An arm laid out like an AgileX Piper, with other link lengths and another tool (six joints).
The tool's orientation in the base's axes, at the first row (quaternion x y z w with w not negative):
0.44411 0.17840 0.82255 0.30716
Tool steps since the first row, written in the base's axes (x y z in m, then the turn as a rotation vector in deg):
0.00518 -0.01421 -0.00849 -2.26 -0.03 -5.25
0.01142 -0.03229 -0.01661 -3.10 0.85 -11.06
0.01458 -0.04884 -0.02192 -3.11 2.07 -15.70
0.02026 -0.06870 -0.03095 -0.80 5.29 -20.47
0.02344 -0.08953 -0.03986 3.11 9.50 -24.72
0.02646 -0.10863 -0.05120 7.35 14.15 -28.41
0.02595 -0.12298 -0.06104 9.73 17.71 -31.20
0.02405 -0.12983 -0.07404 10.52 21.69 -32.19
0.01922 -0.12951 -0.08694 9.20 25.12 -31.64
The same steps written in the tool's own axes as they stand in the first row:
-0.01686 0.00402 -0.00054 -2.34 -2.17 -4.74
-0.03651 0.01077 -0.00007 -5.01 -5.82 -8.58
-0.05211 0.01904 -0.00064 -7.08 -9.36 -11.08
-0.07327 0.02681 -0.00117 -8.87 -15.27 -11.66
-0.09395 0.03623 -0.00375 -10.34 -22.18 -10.59
-0.11493 0.04304 -0.00776 -11.31 -29.22 -8.93
-0.13035 0.04838 -0.01381 -11.68 -34.28 -8.37
-0.14218 0.04680 -0.02260 -9.98 -38.10 -8.16
-0.14797 0.04093 -0.03364 -6.81 -39.89 -8.90

